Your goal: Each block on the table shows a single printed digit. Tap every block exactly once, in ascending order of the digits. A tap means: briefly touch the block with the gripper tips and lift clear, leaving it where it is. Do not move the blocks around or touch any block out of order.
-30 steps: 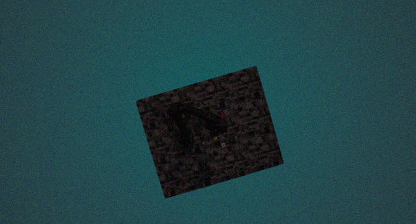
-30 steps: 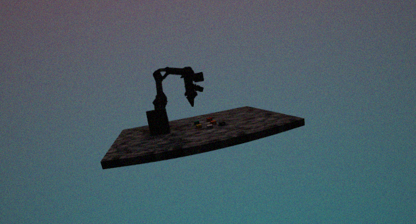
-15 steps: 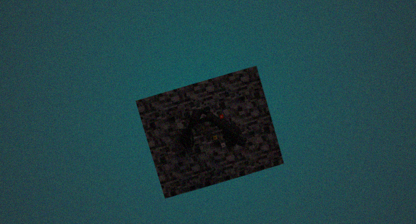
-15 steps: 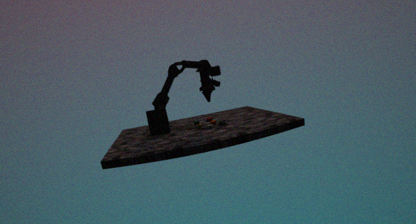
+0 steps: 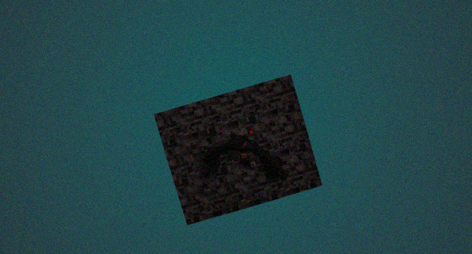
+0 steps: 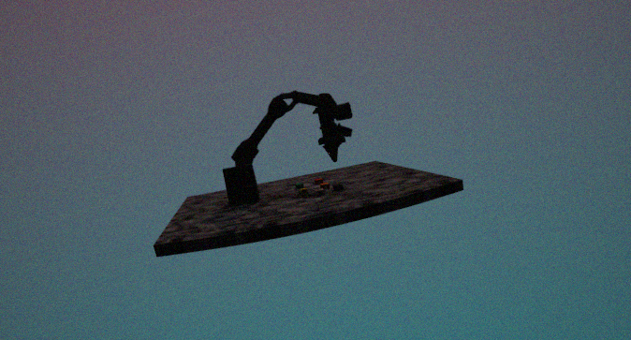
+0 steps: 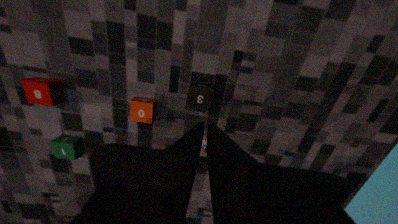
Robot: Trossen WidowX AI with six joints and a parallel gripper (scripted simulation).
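Right now my gripper tip is 10 cm above the black block. The rest, counted from my gripper tip: yellow block (14 cm behind, 6 cm to the left, 10 cm below); then white block (9 cm behind, 2 cm to the right, 10 cm below); then orange block (4 cm behind, 8 cm to the left, 10 cm below).
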